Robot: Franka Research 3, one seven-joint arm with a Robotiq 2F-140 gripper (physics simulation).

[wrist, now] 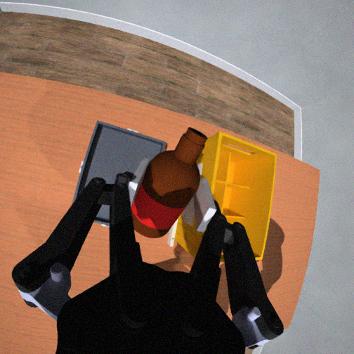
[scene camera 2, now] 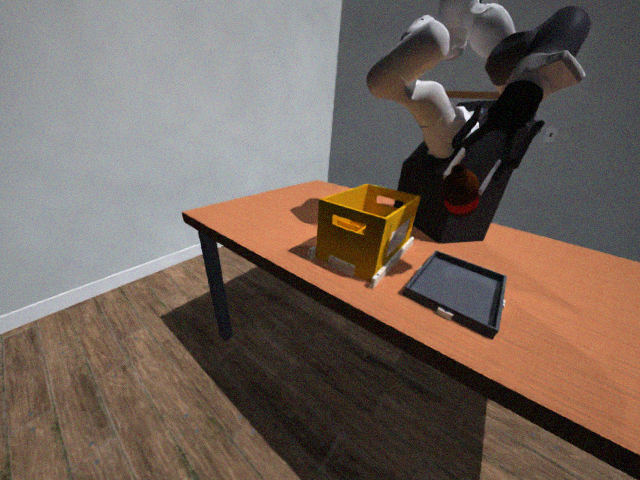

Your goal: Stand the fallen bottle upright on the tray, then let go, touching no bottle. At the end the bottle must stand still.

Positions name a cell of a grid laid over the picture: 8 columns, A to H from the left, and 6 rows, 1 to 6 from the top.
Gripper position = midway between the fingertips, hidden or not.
Scene:
my gripper: wrist D4; scene camera 2 F3
brown bottle: wrist D4; scene camera 2 F3

